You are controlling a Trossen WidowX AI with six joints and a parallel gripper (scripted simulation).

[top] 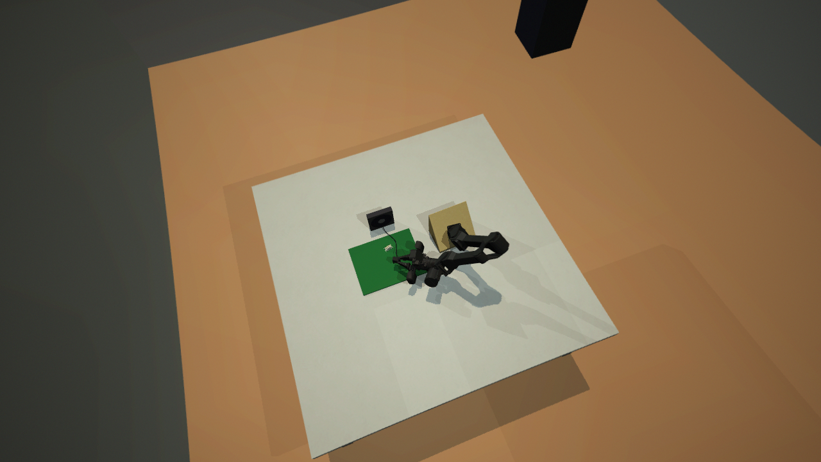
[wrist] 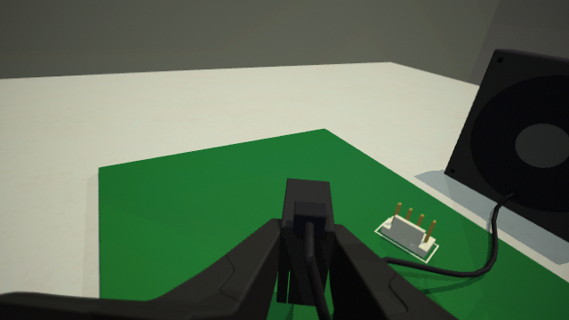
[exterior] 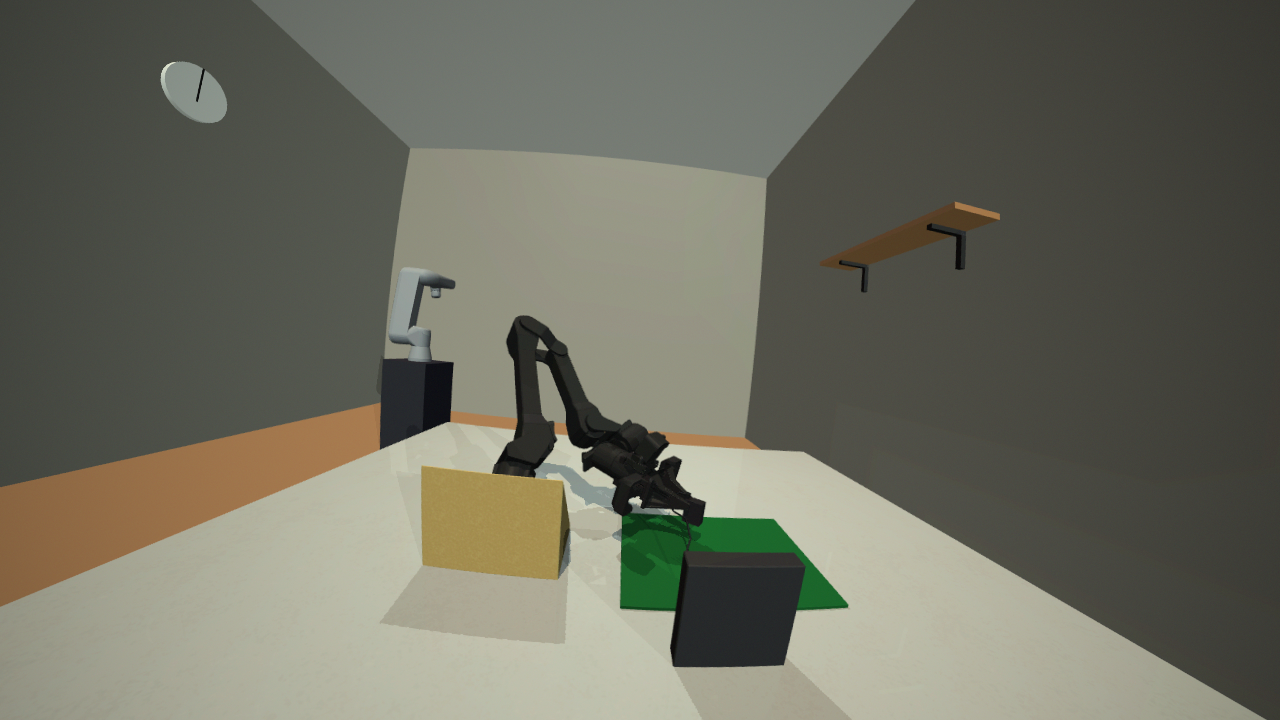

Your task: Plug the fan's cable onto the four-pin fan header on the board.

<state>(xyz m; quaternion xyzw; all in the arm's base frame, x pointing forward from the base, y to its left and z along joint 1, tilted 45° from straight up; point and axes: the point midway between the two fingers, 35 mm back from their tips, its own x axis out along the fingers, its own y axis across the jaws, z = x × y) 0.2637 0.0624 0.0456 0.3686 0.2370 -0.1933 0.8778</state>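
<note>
Right now the green board is 40 mm ahead of my gripper tip, 40 mm to the right of it and 80 mm below it. Also, from my gripper tip: black fan: 10 mm ahead, 220 mm to the right, 10 mm below; black plug: 10 mm below.
</note>
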